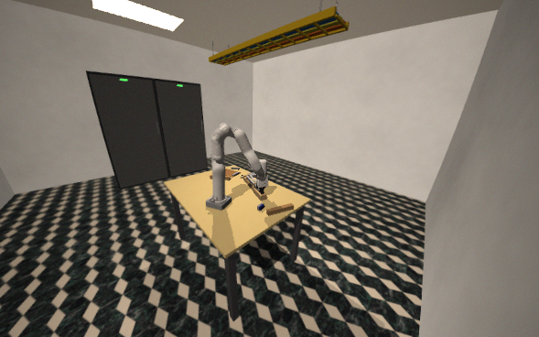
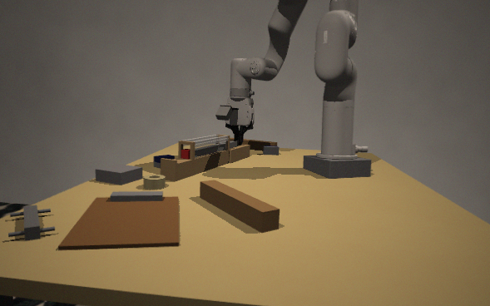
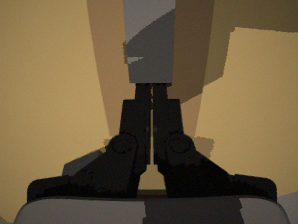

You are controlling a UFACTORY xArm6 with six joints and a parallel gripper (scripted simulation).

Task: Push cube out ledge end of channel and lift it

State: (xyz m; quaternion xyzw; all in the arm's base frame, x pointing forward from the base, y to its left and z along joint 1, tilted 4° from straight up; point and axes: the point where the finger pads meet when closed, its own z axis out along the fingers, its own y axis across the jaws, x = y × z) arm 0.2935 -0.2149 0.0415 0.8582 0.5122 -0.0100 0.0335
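Now: hand 290 mm to the right of the red cube, 160 mm short of it and 10 mm above it. From my hand the other things lie so: grey box: 380 mm to the left, 330 mm ahead, 50 mm below; wooden channel: 200 mm to the left, 110 mm ahead, 10 mm below; long brown block: 610 mm to the left, 50 mm below, 40 mm ahead.
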